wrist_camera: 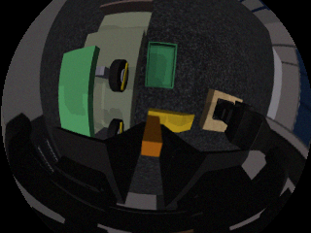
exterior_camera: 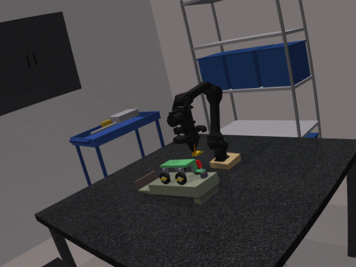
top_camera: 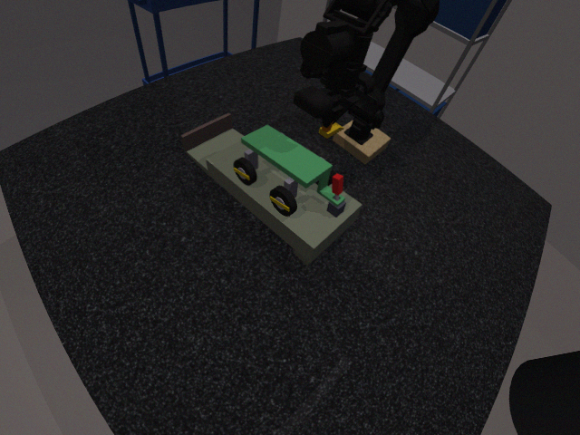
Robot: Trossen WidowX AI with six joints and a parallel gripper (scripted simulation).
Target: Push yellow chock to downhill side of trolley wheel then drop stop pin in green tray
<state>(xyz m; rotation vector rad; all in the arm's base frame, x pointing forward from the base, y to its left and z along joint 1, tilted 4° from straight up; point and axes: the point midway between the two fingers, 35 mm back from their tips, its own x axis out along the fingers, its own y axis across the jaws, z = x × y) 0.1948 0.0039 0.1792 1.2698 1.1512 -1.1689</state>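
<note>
The red-headed stop pin is 100 mm ahead of my gripper tip, 120 mm to the left of it and 30 mm below it. From my gripper tip the other things lie so: green tray: 10 mm behind, 90 mm to the right, 170 mm below; then trolley: 120 mm ahead, 50 mm below; then yellow chock: 20 mm behind, 10 mm below.
</note>
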